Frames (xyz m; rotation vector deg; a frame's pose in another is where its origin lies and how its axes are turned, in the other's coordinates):
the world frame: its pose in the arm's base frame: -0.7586 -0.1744 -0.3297 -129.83 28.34 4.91
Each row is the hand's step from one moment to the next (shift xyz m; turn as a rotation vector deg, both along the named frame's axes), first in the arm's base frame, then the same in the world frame.
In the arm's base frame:
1: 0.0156 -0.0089 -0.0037 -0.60 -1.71 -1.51
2: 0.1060 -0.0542 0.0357 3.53 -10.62 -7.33
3: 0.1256 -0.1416 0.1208 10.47 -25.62 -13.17
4: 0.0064 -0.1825 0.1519 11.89 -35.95 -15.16
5: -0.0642 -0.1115 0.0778 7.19 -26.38 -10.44
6: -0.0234 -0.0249 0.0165 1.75 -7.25 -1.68
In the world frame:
1: 0.0180 0.0021 -0.0025 0.33 2.32 -0.28
2: 0.1074 -0.0322 -0.0536 8.27 10.24 -2.41
3: 0.1353 -0.0463 -0.1731 20.77 20.80 -8.69
4: 0.0319 0.0016 -0.2354 25.85 27.91 -14.72
5: -0.0400 0.0372 -0.1401 17.40 20.58 -11.41
6: -0.0171 0.0123 -0.0316 4.32 4.91 -3.97

